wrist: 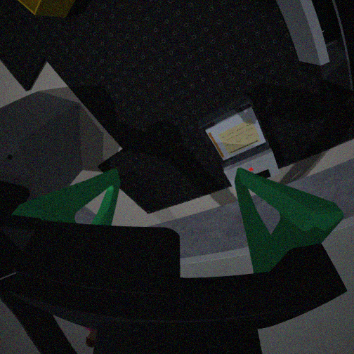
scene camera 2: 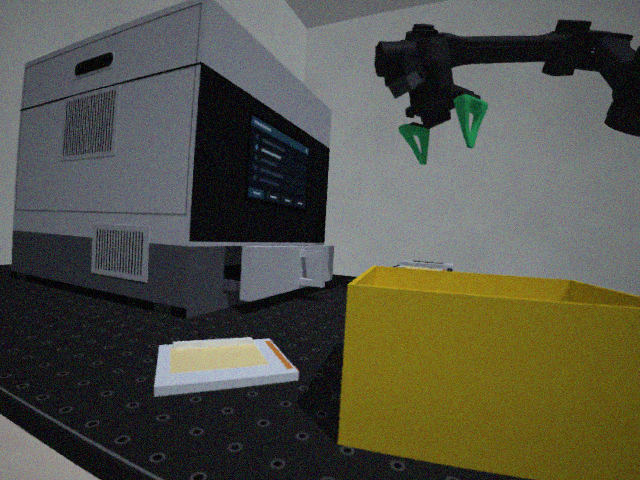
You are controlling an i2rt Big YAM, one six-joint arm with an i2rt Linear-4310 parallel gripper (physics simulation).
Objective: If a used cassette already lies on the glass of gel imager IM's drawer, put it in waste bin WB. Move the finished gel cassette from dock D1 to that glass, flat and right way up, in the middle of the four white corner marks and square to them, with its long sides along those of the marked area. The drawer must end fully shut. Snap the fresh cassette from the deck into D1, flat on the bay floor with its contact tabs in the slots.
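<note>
My gripper (scene camera 2: 447,155) (wrist: 177,174) is open and empty, high above the table. The finished gel cassette (wrist: 236,132), white with a yellowish gel and an orange strip, sits in dock D1 (wrist: 255,164), which shows a red light. The fresh cassette (scene camera 2: 222,365) lies flat on the deck, its orange strip at the right in the scene view. The drawer (scene camera 2: 271,272) (wrist: 309,35) of gel imager IM (scene camera 2: 108,180) stands partly out. Its glass is hidden in the scene view, and I cannot tell in the wrist view whether a cassette lies on it. Waste bin WB (scene camera 2: 485,377) (wrist: 52,7) is yellow.
The bin stands at the right front in the scene view and hides most of the dock behind it. The imager's tall dark-screened body rises behind the fresh cassette. The perforated black deck (scene camera 2: 227,413) (wrist: 175,55) ends at an edge near the dock.
</note>
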